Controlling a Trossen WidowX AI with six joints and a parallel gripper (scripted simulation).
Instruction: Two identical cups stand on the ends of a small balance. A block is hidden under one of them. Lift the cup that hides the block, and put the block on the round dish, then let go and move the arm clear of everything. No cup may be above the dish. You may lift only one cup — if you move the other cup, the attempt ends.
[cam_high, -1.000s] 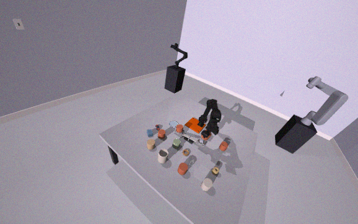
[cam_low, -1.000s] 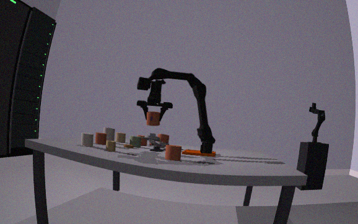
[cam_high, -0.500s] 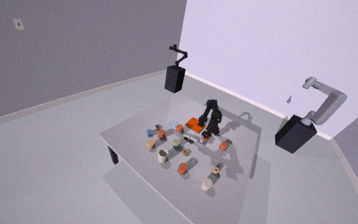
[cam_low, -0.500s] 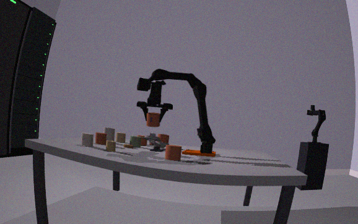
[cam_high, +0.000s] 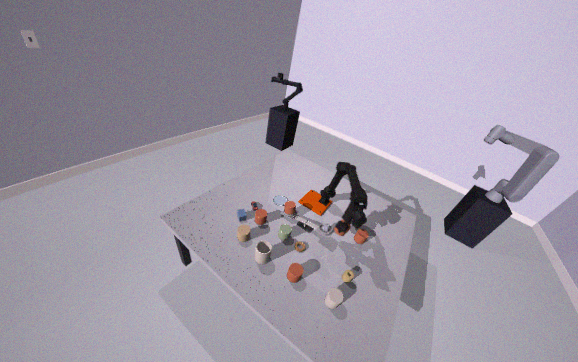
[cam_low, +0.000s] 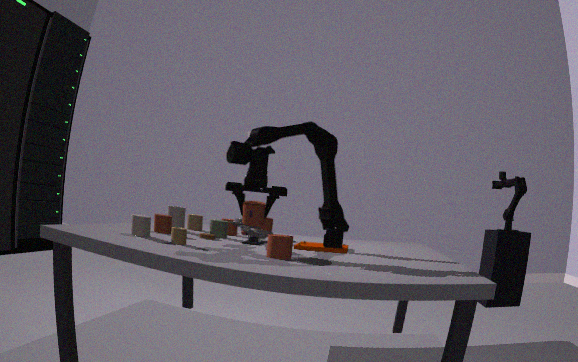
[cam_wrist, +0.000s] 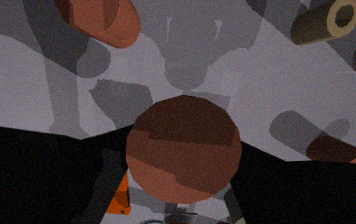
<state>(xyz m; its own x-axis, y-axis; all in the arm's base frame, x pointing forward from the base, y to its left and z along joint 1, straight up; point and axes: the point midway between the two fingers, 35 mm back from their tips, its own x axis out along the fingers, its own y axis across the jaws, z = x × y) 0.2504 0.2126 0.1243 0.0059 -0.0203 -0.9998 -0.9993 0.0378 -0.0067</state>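
My gripper tip is 8 cm to the left of the grey block, 4 cm short of it and 2 cm above it. From my gripper tip the other things lie so: balance: 20 cm to the right, 8 cm below, 4 cm ahead; pale round dish: 46 cm to the right, 10 cm below, 4 cm behind; balance beam: 20 cm to the right, 7 cm below, 4 cm ahead.
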